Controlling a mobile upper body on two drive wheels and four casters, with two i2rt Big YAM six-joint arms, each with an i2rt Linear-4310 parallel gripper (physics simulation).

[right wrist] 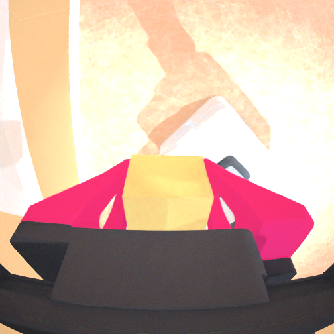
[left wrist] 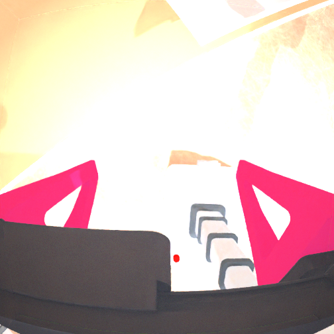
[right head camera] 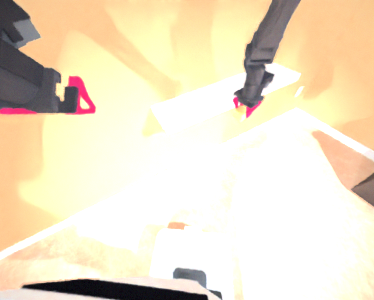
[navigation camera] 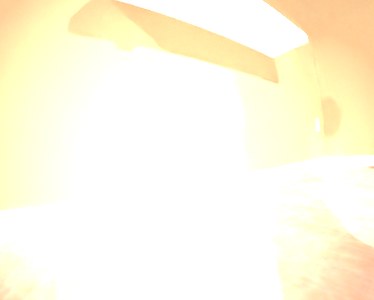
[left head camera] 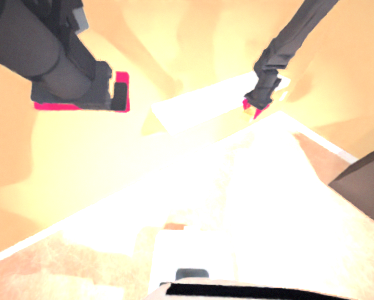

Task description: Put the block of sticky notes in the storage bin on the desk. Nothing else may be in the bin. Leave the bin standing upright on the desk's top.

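Places are measured from the left arm's base along level axes (x ahead, y left, z up), in millimetres.
Where they show: left gripper, fingertip midpoint: (right head camera: 73, 110) (left head camera: 105, 107); right gripper, fingertip midpoint: (right head camera: 242, 114) (left head camera: 249, 116).
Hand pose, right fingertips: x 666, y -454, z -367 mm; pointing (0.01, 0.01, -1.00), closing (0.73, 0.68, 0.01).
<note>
After its pixels a point has its place.
My right gripper (left head camera: 250, 110) {x 666, y -454, z -367 mm} (right head camera: 246, 106) (right wrist: 166, 166) is shut on a yellow block of sticky notes (right wrist: 167, 200), held between its pink fingers. In the right wrist view, floor and a white base show beyond the block. In the head views this gripper overlaps the near edge of a long white slab-like top (left head camera: 200, 107) {x 920, y -244, z -510 mm} (right head camera: 200, 105) {x 937, y -255, z -510 mm}, seemingly the desk. Its height above that top cannot be told. My left gripper (left wrist: 166, 167) is open and empty, far to the left of the slab in the head views. The storage bin cannot be made out; glare washes out much of the scene.
The robot's white base (left head camera: 167, 250) {x 194, y -57, z -1150 mm} (right head camera: 167, 247) {x 203, y -58, z -1150 mm} (right wrist: 220, 130) is at the bottom of the head views. A dark brown object (left head camera: 357, 182) {x 755, y -1690, z -1133 mm} (right head camera: 366, 189) stands at the right edge. A white strip (left head camera: 37, 236) {x 283, y 1017, z -1345 mm} (right head camera: 37, 236) {x 206, y 1132, z -1344 mm} runs between the orange wall and the floor. A white slab (navigation camera: 215, 22) {x 1154, y -381, z -560 mm} crosses the top of the navigation view.
</note>
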